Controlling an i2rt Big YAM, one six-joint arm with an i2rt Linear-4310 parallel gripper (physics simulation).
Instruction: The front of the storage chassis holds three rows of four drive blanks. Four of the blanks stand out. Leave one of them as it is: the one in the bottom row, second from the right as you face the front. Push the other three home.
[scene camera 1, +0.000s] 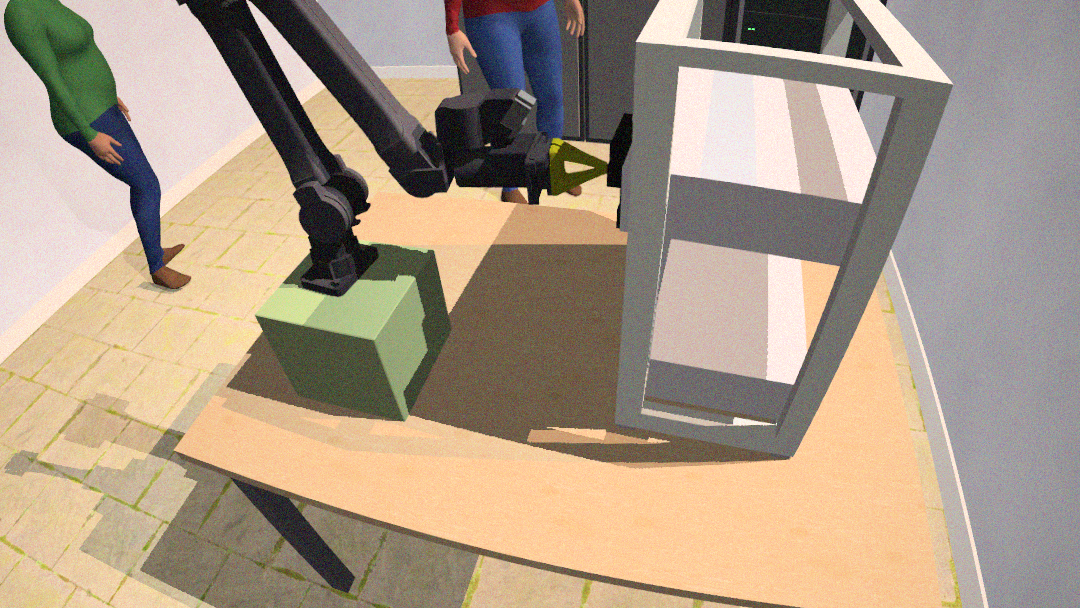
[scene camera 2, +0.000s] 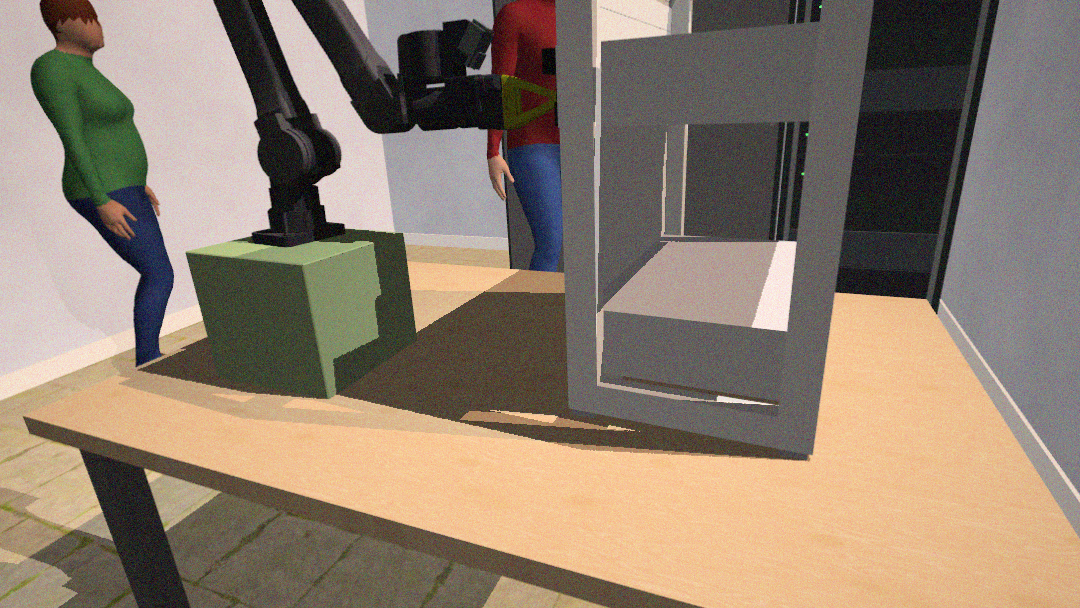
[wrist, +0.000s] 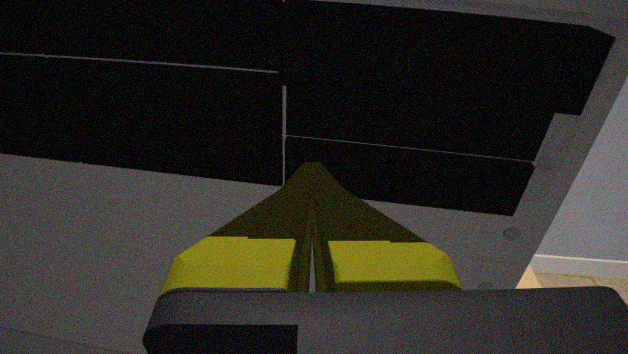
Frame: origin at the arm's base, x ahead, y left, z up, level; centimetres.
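Seen in the pictures: gripper, between the fingertips: (wrist: 311, 177); arm's base, origin of its link: (scene camera 1: 341, 270) (scene camera 2: 300, 237).
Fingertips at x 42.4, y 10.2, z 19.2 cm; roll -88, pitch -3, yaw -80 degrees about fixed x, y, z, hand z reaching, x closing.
Offsets run from my fingertips to a thing's top centre. "spot": to the spot under its first point. Level surfaces: height alone.
The storage chassis (scene camera 1: 763, 220) (scene camera 2: 702, 83) (wrist: 125, 250) is a grey unit high in an open frame, its front toward the arm. Black drive blanks {spot: dx +2.9, dy -5.1, dz +5.4 cm} (scene camera 1: 621, 151) (scene camera 2: 549, 60) (wrist: 425, 100) stand out from its front. In the wrist view thin pale seams part the black faces; they are too dark to tell each blank's depth or row surely. My gripper (scene camera 1: 606, 167) (scene camera 2: 555, 101) (wrist: 311, 177) has yellow fingers, is shut and empty, and points at the front. In the wrist view its tip overlaps the lower black faces, just right of a vertical seam; contact cannot be told.
The grey frame (scene camera 1: 653, 151) (scene camera 2: 581, 226) stands on the wooden table {dz -39.2 cm} (scene camera 1: 529, 513) (scene camera 2: 453, 490). A lower grey unit {spot: dx +20.1, dy -8.0, dz -28.7 cm} (scene camera 1: 717, 385) (scene camera 2: 695, 354) sits inside it. The arm stands on a green block (scene camera 1: 324, 362) (scene camera 2: 256, 317). Two people stand beyond the table.
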